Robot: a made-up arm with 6 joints.
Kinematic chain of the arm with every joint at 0, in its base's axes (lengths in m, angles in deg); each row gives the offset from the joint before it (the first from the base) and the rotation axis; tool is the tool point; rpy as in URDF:
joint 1: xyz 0 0 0.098 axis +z
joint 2: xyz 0 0 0 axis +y
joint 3: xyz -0.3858 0 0.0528 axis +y
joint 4: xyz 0.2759 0 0.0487 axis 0.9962 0 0.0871
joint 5: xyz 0 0 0 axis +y
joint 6: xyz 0.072 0 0.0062 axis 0.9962 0 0.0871
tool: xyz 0 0 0 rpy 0 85 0
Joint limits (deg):
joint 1: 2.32..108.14
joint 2: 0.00..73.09
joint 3: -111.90..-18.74
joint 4: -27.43..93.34
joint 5: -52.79..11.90
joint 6: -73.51..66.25
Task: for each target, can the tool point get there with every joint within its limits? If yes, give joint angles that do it. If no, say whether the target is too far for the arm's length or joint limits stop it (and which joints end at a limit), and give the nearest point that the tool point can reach.
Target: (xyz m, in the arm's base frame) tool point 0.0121 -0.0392 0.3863
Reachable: yes | joints 10.42 25.26 -28.09 82.17 -34.81 -51.26
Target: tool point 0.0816 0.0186 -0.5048
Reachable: no: joint limits stop it (at a limit: joint 2, joint 3, joint 5) | nearest point 0.1690 0.0385 0.2233 | short by 0.734 m
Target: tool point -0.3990 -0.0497 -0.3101
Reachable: no: joint limits stop it (at a limit: joint 1, joint 2, joint 3, joint 5) | nearest point -0.0645 0.1644 0.2258 | short by 0.667 m
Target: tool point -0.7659 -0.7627 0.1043
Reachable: no: too far | nearest point -0.4287 -0.4269 0.4017 | short by 0.561 m
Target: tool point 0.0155 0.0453 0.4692
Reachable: yes | joints 81.07 34.61 -43.29 77.05 -6.81 6.91
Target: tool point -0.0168 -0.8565 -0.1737
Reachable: no: too far | nearest point -0.0119 -0.6049 0.4017 | short by 0.628 m
